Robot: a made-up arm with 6 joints.
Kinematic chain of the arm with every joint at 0, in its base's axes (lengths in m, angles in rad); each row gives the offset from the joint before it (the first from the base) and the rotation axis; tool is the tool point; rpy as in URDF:
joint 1: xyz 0 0 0.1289 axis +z
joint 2: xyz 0 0 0 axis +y
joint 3: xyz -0.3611 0 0.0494 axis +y
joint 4: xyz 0.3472 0 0.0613 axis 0.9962 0 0.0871
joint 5: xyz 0 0 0 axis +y
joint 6: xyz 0.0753 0 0.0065 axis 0.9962 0 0.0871
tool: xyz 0 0 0 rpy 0 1.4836 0
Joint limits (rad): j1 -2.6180..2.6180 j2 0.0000..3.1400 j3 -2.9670..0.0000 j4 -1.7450..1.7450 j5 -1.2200..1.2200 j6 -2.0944..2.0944
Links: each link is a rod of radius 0.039 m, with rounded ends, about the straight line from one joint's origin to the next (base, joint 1, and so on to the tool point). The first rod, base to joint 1, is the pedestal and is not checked.
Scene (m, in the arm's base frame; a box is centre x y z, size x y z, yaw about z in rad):
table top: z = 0
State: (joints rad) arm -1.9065 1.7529 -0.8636 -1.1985 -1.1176 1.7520
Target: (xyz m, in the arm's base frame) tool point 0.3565 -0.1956 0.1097
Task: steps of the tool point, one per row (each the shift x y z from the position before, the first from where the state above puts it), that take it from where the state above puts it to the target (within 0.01 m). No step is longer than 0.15 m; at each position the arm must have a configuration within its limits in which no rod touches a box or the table.
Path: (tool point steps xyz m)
1: 0.1059 -0.0059 -0.0267
2: 0.1037 0.0221 -0.0262
3: 0.0937 0.0483 -0.0257
4: 0.0771 0.0708 -0.0250
5: 0.0551 0.0876 -0.0241

